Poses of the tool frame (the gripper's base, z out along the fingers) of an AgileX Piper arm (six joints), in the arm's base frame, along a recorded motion.
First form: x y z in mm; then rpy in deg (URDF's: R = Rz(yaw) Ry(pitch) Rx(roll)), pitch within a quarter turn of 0, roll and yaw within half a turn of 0.
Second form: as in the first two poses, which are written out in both.
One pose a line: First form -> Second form
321 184 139 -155.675 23.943 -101.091 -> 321 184 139 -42.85 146.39 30.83
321 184 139 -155.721 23.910 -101.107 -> 321 184 139 -42.84 146.44 30.83
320 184 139 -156.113 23.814 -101.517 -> 320 184 139 -42.54 146.77 30.84
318 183 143 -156.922 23.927 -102.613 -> 318 183 143 -41.46 147.24 30.97
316 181 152 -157.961 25.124 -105.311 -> 316 181 152 -38.67 147.06 31.05
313 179 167 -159.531 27.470 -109.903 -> 313 179 167 -33.93 146.23 31.12
